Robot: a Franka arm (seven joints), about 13 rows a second.
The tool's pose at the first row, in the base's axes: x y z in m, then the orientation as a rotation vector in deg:
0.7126 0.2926 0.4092 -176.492 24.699 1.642
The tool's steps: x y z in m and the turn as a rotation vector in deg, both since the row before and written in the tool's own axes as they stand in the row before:
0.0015 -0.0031 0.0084 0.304 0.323 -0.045
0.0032 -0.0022 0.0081 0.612 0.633 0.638
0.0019 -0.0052 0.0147 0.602 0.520 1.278
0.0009 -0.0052 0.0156 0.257 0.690 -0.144
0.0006 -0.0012 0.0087 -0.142 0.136 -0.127
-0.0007 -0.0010 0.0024 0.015 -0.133 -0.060
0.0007 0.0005 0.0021 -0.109 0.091 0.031
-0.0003 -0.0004 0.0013 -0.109 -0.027 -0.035
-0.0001 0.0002 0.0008 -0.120 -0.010 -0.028
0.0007 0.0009 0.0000 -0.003 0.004 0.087
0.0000 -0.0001 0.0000 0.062 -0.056 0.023
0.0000 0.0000 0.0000 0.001 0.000 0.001
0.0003 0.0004 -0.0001 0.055 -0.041 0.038
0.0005 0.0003 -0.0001 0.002 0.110 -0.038
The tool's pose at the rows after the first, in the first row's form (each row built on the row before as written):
0.7148 0.2954 0.4009 -176.250 24.607 1.076
0.7184 0.2969 0.3928 -175.601 25.539 -0.011
0.7218 0.3020 0.3783 -174.785 27.435 -0.895
0.7245 0.3075 0.3630 -174.661 27.220 -2.013
0.7257 0.3089 0.3544 -174.849 27.059 -2.194
0.7254 0.3102 0.3520 -174.832 26.957 -1.997
0.7260 0.3096 0.3499 -174.942 27.028 -2.110
0.7259 0.3101 0.3486 -175.054 26.991 -2.046
0.7258 0.3100 0.3478 -175.177 26.967 -2.005
0.7262 0.3089 0.3478 -175.159 27.101 -2.007
0.7262 0.3090 0.3478 -175.086 27.123 -1.934
0.7262 0.3090 0.3478 -175.085 27.124 -1.934
0.7264 0.3085 0.3479 -175.017 27.171 -1.882
0.7268 0.3081 0.3480 -175.039 27.119 -2.052

